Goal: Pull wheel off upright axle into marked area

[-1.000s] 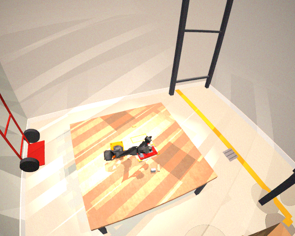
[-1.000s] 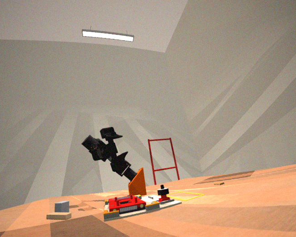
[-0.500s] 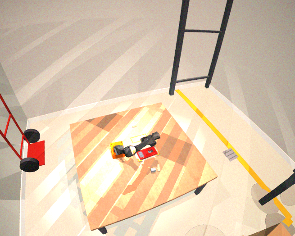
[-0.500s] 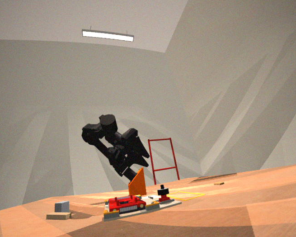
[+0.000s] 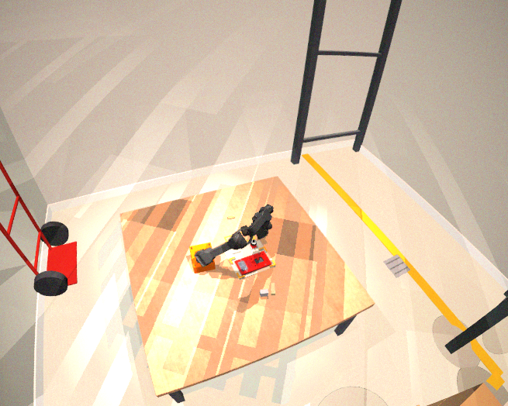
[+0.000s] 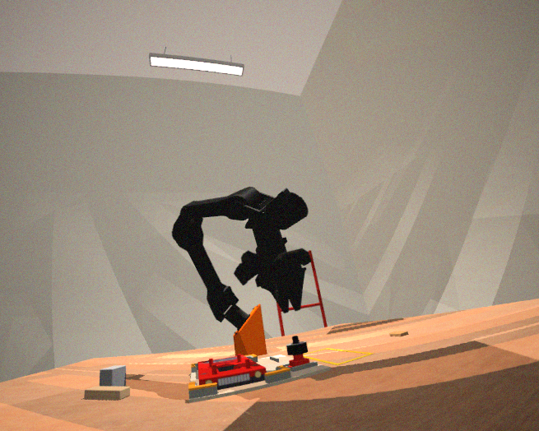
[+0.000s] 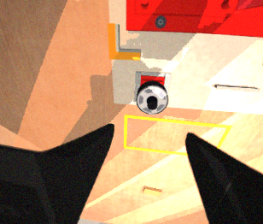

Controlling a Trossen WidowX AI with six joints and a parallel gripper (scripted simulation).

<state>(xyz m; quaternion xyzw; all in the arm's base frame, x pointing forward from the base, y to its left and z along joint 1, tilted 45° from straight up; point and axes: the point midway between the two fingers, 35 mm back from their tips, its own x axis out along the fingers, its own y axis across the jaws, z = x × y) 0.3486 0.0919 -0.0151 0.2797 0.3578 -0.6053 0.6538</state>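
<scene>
Right now my gripper tip is 70 mm above the wheel. Round my gripper tip: wooden chip (280 mm to the left, 100 mm below, 80 mm behind); then upright axle (70 mm below).
</scene>
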